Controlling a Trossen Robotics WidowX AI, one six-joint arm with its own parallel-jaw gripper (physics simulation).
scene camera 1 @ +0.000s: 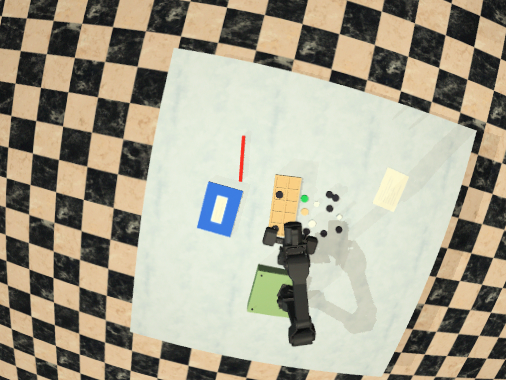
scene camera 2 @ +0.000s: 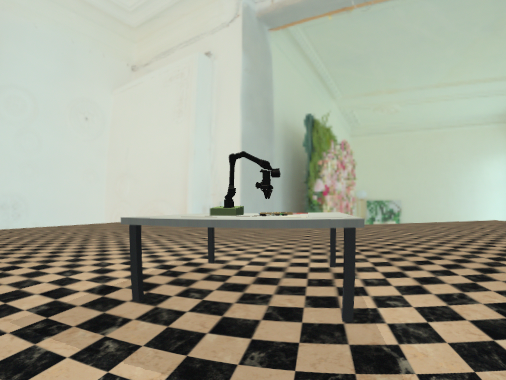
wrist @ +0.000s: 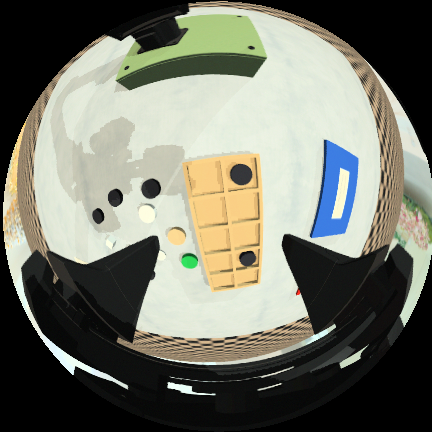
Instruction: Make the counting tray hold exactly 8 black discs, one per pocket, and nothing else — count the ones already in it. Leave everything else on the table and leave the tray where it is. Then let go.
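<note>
The tan counting tray (scene camera 1: 292, 188) (wrist: 210, 210) has two columns of five pockets. One black disc (scene camera 1: 279, 194) (wrist: 247, 258) sits in the second pocket from the end away from the robot base. Another black disc (scene camera 1: 275, 228) (wrist: 241, 174) sits in the corner pocket nearest the base, on the side toward the blue piece. The other pockets look empty in the wrist view. Several loose black discs lie beside the tray, including one disc (scene camera 1: 306, 231) (wrist: 151, 188) close to it and another (scene camera 1: 324, 233) (wrist: 115, 197). My gripper (scene camera 1: 291, 240) (scene camera 2: 268, 196) (wrist: 221, 241) is open and empty, high above the tray's base-side end.
A green disc (scene camera 1: 304, 198) (wrist: 189, 261), tan disc (scene camera 1: 304, 212) (wrist: 176, 235) and white disc (scene camera 1: 312, 223) (wrist: 147, 214) lie beside the tray. A blue piece (scene camera 1: 205, 212) (wrist: 327, 190) and red stick (scene camera 1: 242, 159) lie opposite. A cream pad (scene camera 1: 391, 189) lies farther right. The green base (scene camera 1: 267, 292) (wrist: 215, 42) carries the arm.
</note>
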